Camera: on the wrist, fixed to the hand. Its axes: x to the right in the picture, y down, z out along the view.
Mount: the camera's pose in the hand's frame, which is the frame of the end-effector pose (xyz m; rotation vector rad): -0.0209 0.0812 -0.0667 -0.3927 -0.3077 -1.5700
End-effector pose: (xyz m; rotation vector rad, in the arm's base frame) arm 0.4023 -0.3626 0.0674 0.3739 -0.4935 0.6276
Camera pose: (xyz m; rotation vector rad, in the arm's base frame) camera 0.3575 -0.2799 0.0161 0.3685 -0.4522 -1.0466
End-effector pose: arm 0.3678 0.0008 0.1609 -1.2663 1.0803 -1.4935
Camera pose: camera 0.3105 0.0066 0.0706 2.3200 0.0452 1.6302
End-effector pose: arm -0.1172 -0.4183 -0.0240 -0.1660 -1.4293 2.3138
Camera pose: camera -0.1004 -0.4030 -0.1287 0.9030 -1.2862 0.7714
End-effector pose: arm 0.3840 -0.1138 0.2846 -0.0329 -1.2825 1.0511
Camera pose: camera 0.3882 -0.0474 0.2006 0.7441 -1.2717 -0.5611
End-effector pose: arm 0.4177 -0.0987 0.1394 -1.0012 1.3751 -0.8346
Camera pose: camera 0.3432 -0.0542 0.0766 -2.4520 0.2380 -1.4041
